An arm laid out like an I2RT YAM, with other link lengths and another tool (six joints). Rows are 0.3 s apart.
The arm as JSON. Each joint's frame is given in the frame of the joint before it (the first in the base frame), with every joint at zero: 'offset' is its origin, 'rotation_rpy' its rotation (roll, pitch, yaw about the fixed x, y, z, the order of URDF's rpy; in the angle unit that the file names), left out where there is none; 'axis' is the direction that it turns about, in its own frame. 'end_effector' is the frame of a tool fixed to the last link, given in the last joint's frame.
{
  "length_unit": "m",
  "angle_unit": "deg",
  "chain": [
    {
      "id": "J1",
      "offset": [
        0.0,
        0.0,
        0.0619
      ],
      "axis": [
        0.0,
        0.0,
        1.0
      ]
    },
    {
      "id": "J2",
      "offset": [
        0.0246,
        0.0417,
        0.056
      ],
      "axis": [
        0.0,
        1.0,
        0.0
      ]
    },
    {
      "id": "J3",
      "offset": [
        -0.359,
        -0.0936,
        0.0
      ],
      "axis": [
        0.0,
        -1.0,
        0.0
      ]
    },
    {
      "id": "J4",
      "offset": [
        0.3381,
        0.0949,
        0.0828
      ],
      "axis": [
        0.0,
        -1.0,
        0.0
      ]
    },
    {
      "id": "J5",
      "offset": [
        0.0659,
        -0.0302,
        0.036
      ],
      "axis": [
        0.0,
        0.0,
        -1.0
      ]
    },
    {
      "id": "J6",
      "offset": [
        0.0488,
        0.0,
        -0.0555
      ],
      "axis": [
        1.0,
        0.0,
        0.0
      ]
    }
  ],
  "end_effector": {
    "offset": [
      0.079,
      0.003,
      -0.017
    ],
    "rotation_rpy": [
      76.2,
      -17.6,
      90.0
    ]
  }
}
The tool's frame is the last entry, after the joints.
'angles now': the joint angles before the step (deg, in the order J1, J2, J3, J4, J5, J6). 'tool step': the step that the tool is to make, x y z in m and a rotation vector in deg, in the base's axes. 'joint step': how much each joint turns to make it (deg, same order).
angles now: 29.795 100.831 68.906 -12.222 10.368 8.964
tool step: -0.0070 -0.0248 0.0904 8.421 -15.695 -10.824
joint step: -0.002 -10.742 -3.343 8.876 9.015 6.141
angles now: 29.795 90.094 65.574 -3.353 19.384 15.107
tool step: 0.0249 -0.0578 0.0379 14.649 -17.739 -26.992
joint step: -2.542 -1.495 -3.694 17.756 21.470 14.325
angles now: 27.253 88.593 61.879 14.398 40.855 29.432
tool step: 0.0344 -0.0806 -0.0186 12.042 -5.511 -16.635
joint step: -8.792 3.503 -0.270 3.524 5.804 14.421
